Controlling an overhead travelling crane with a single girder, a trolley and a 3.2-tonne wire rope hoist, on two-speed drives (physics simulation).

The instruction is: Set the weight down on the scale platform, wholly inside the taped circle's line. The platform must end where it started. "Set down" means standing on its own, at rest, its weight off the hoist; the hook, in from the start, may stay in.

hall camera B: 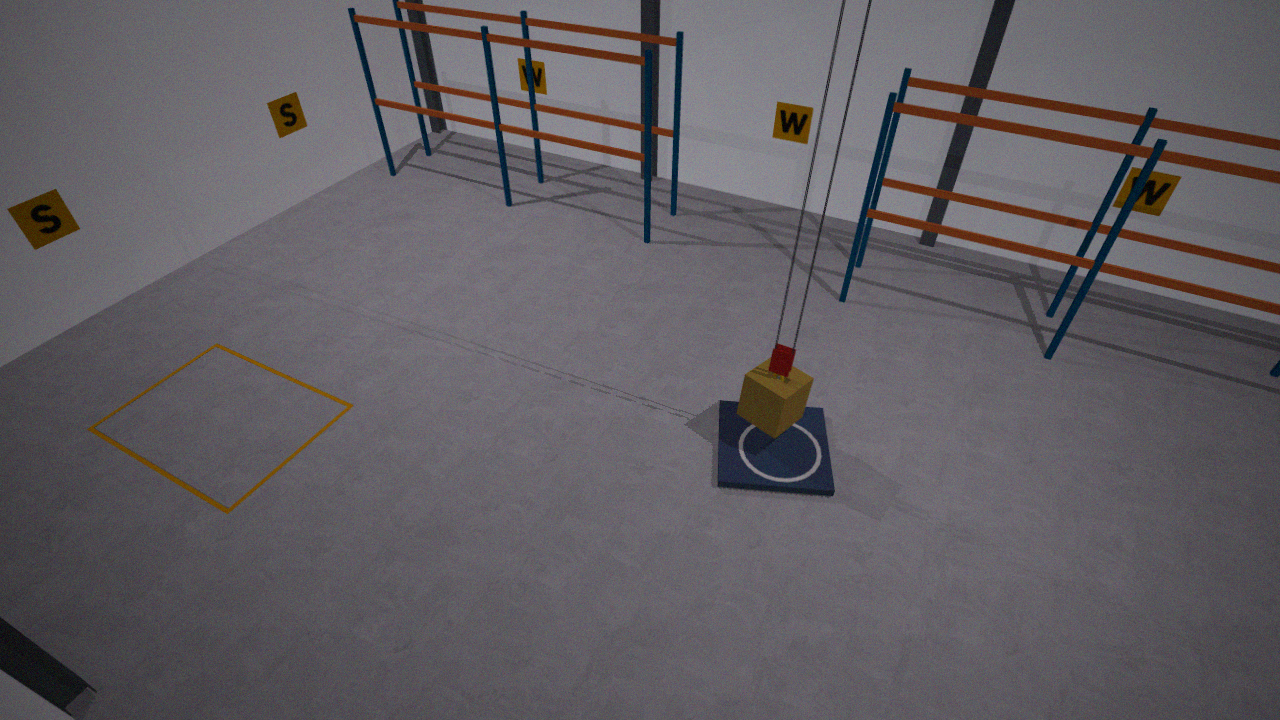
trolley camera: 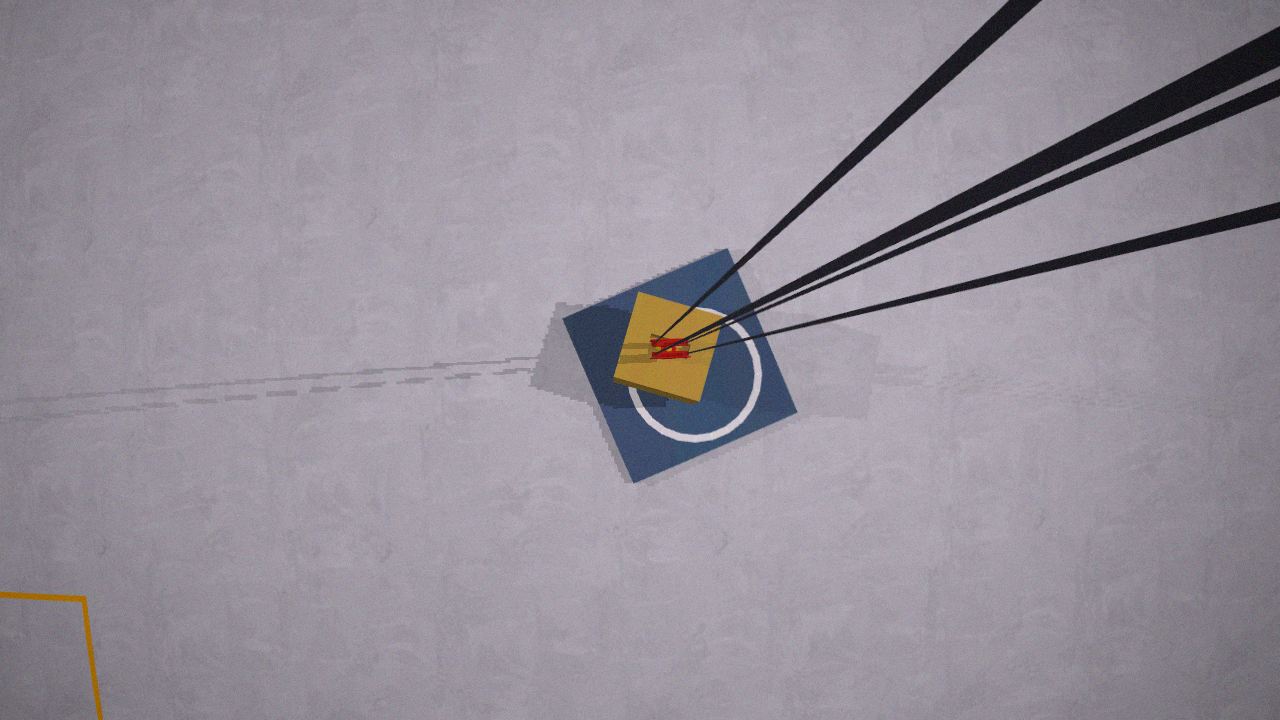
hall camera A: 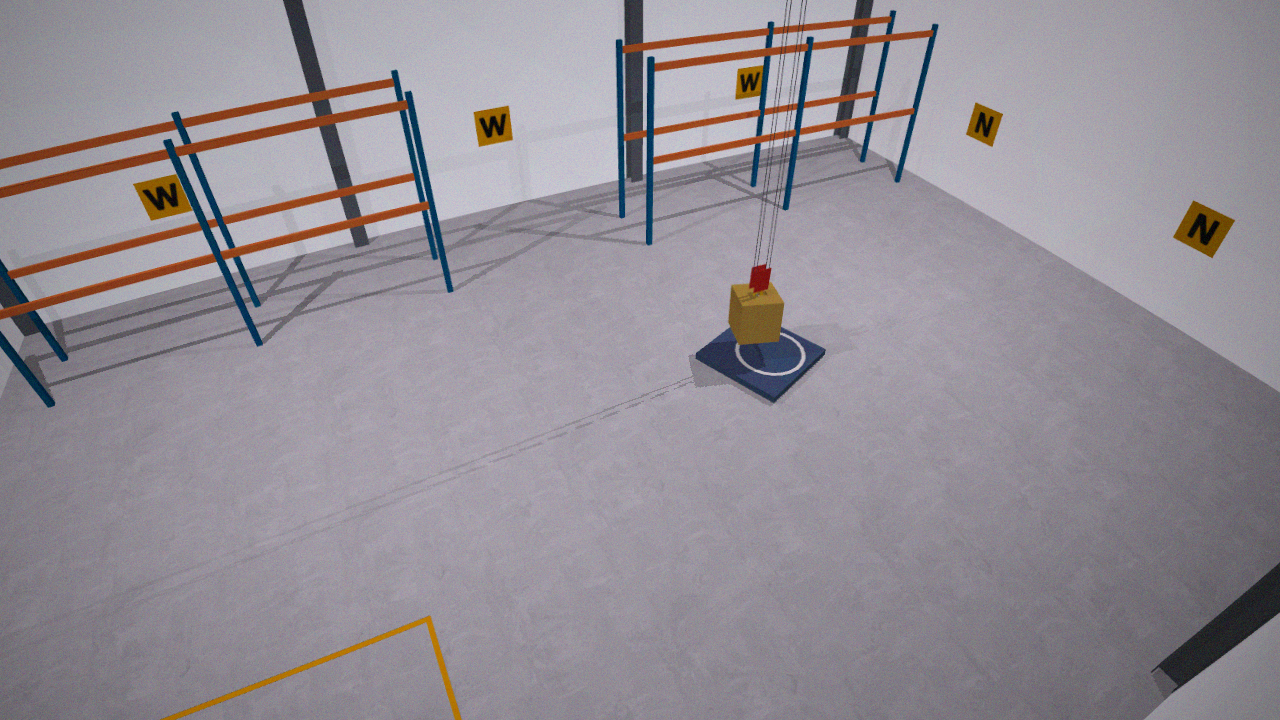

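The weight, a yellow block, hangs upright a little above the scale platform, a dark blue square slab on the floor. The red hook block, my gripper, is at the weight's top and holds it; the hook itself is too small to make out. The white taped circle is partly covered: in the trolley view the weight lies over its upper left part and reaches outside the line. The weight's shadow falls on the platform.
A blue and orange rack stands behind the platform by the W wall; another rack stands further along that wall. A yellow floor outline lies well away from the platform.
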